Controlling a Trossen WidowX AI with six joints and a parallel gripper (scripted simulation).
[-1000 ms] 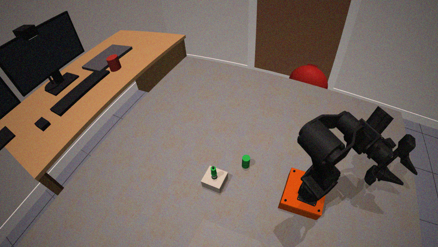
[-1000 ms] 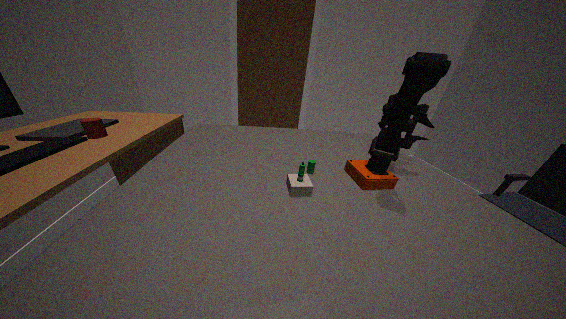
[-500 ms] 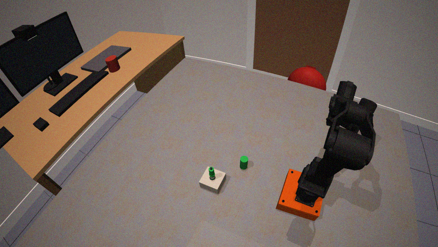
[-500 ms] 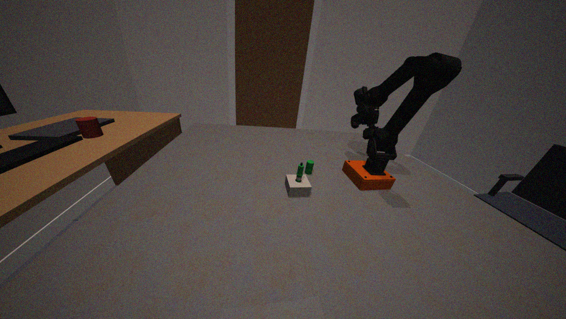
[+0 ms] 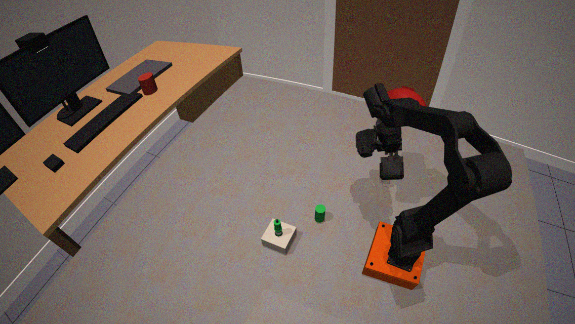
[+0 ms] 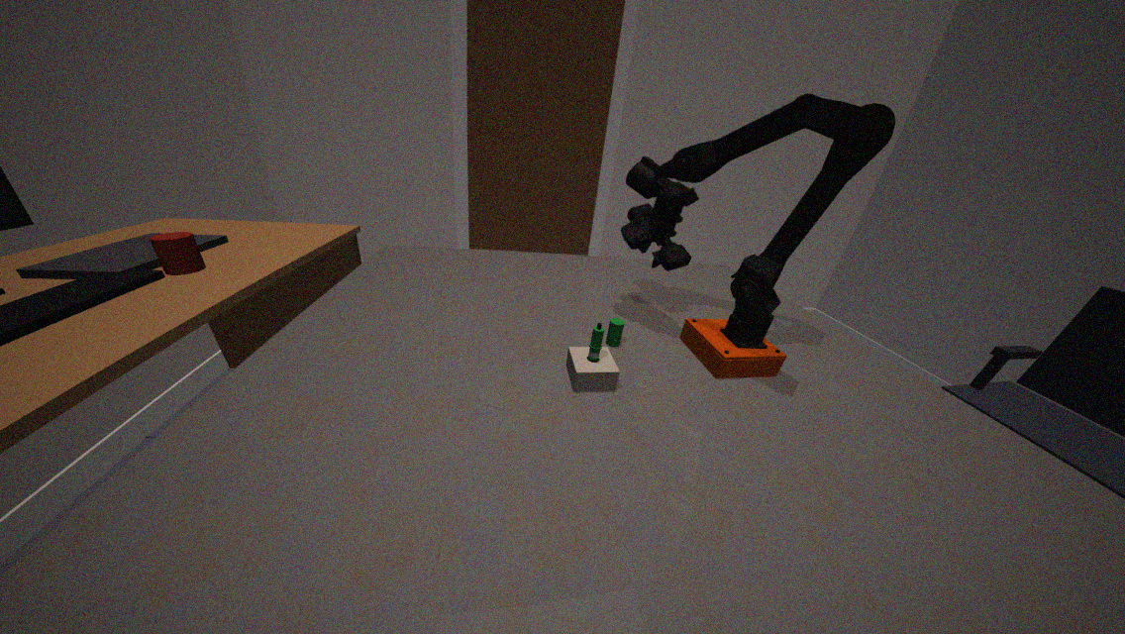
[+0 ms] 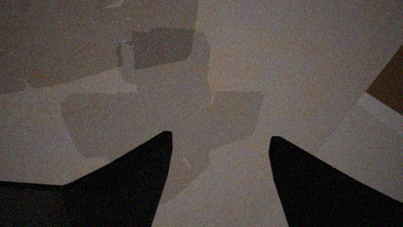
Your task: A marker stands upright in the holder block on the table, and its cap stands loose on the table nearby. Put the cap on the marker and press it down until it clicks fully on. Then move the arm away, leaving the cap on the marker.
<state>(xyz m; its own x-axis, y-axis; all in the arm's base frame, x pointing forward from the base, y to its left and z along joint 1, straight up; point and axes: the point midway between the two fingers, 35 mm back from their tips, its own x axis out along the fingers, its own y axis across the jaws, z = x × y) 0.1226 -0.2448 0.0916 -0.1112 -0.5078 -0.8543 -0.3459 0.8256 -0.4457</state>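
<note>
The green cap is 120 mm ahead of my gripper tip, 220 mm to the left of it and 90 mm below it.
</note>
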